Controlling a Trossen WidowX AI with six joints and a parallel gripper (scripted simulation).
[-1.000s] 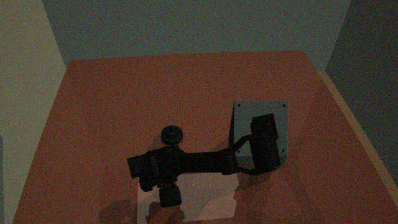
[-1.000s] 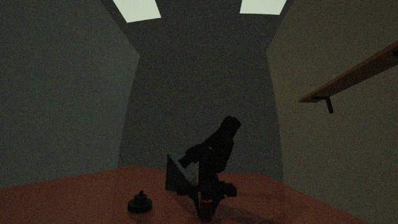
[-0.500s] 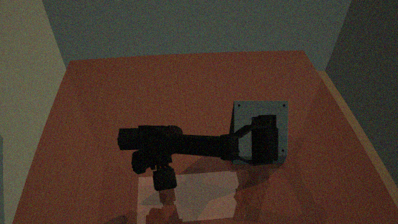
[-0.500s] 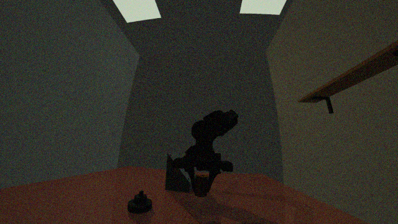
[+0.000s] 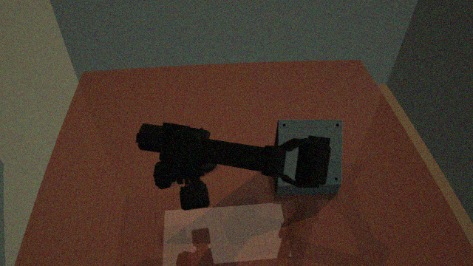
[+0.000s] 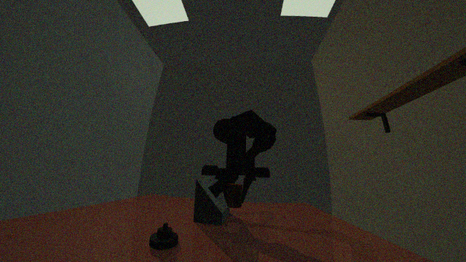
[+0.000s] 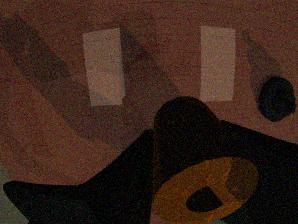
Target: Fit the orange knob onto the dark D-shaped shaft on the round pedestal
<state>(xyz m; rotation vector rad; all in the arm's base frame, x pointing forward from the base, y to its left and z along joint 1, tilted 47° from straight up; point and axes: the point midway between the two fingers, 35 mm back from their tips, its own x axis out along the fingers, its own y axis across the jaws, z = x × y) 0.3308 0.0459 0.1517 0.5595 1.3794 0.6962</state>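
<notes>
The pedestal is 20 mm behind my gripper tip, 220 mm to the right of it and 120 mm below it. Also, from my gripper tip: orange knob 20 mm above.
</notes>
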